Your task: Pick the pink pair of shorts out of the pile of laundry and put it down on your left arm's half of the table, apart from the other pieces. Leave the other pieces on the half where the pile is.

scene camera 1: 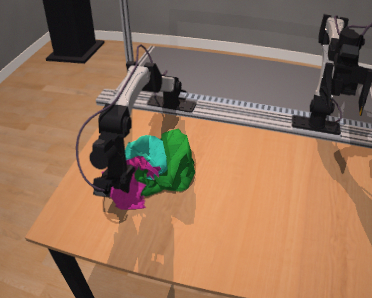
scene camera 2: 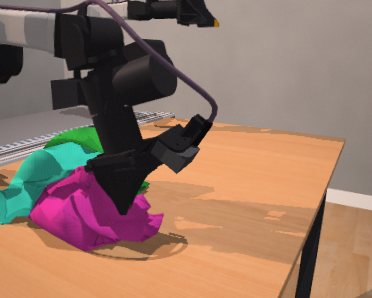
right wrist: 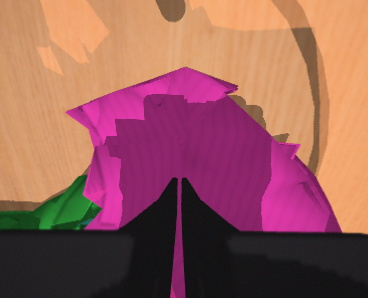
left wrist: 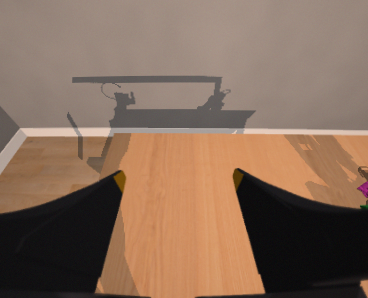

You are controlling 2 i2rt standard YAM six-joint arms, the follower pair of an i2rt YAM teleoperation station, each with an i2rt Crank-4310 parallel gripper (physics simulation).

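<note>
The pink shorts (scene camera 1: 129, 196) (scene camera 2: 75, 215) (left wrist: 365, 189) (right wrist: 300, 202) lie bunched on the table at the front of the pile. They touch the teal piece (scene camera 1: 147, 149) (scene camera 2: 42, 170) and the green piece (scene camera 1: 181, 160) (scene camera 2: 77, 136) (right wrist: 65, 206). My right gripper (scene camera 2: 124, 212) (right wrist: 179, 182) points down into the pink shorts and is shut on them; pink cloth shows between its nearly closed fingers. In scene camera 1 its fingertips are hard to make out. My left gripper (scene camera 1: 361, 111) (left wrist: 179, 172) is open and raised, far from the pile at the right of scene camera 1.
The table (scene camera 1: 270, 210) (scene camera 2: 240, 160) (left wrist: 175, 225) carries the pile near its left side in scene camera 1. A metal rail (scene camera 1: 240, 112) runs along the back edge and bears both arm bases. A black stand (scene camera 1: 72, 30) is on the floor at the back left.
</note>
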